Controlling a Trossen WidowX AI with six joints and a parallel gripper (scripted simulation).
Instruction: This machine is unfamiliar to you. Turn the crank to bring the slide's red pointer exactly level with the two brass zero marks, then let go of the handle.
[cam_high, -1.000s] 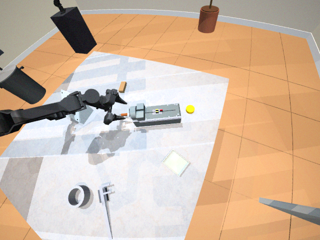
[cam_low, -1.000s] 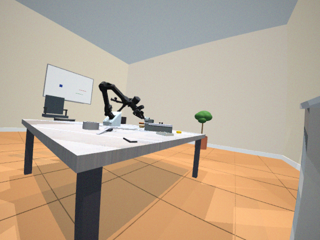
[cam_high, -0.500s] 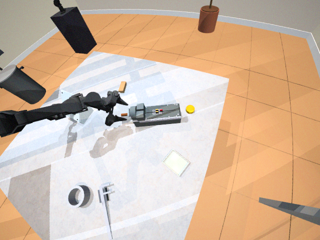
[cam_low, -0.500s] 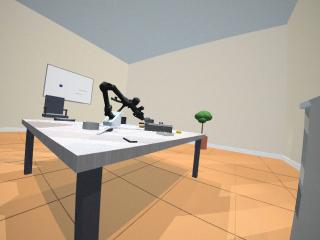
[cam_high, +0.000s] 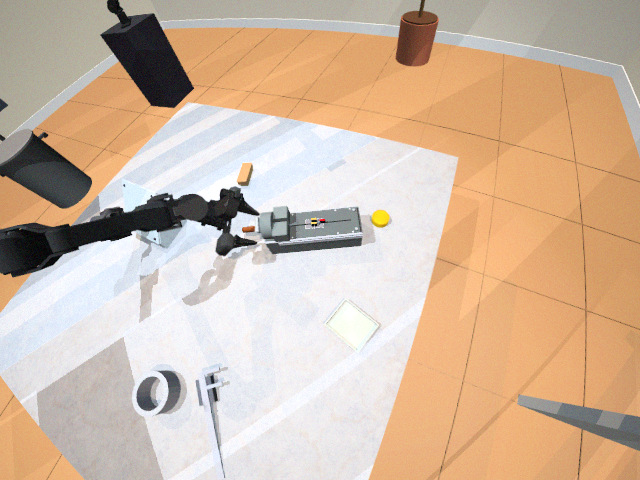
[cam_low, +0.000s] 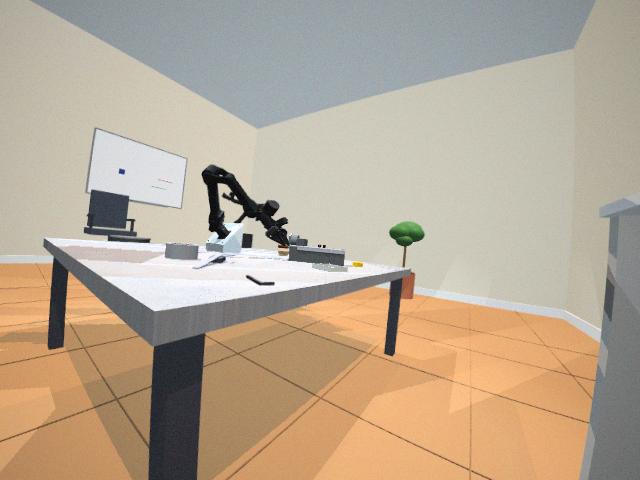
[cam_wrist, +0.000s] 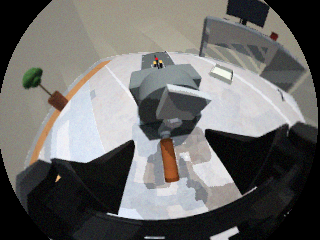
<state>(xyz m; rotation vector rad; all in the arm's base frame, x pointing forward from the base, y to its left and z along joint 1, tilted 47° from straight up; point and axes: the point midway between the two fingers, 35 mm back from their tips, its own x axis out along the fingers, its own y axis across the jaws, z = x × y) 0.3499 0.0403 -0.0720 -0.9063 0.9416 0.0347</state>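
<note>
The orange-brown crank handle is 20 mm behind my gripper tip, 10 mm to the right of it and 10 mm below it. From my gripper tip the other things lie so: tan block: 210 mm to the left, 190 mm behind, 60 mm below; then red pointer: 170 mm ahead, 70 mm to the left, 10 mm above; then yellow disc: 310 mm ahead, 170 mm to the left, 60 mm below.
</note>
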